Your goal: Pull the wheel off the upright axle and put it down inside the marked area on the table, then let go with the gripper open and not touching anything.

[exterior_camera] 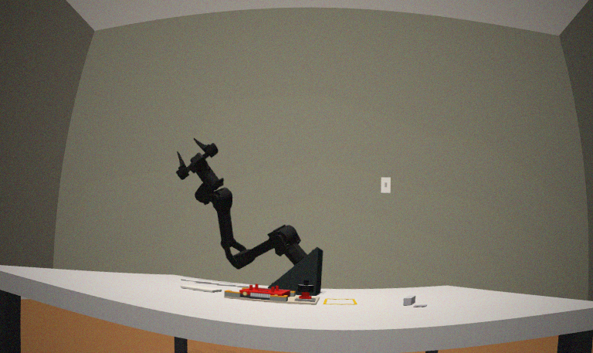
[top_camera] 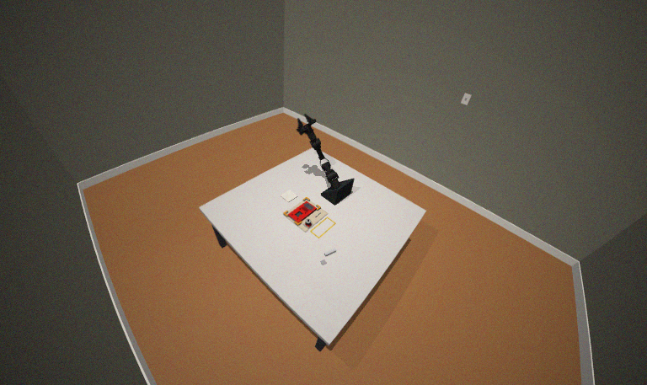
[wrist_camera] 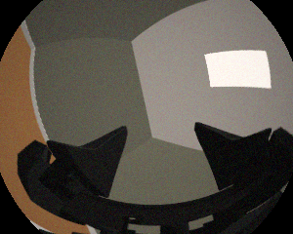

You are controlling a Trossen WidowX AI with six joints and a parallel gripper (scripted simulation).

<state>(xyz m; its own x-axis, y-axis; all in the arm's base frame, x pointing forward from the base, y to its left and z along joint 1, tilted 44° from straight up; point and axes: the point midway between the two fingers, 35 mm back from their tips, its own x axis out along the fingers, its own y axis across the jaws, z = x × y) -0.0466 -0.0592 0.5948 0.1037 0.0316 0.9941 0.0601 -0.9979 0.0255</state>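
Now: the wheel 44 cm ahead of my gripper tip, 50 cm to the left of it and 49 cm below it. From my gripper tip the other things lie so: white flat plate 32 cm ahead, 20 cm to the left, 53 cm below; upright axle 44 cm ahead, 50 cm to the left, 49 cm below.
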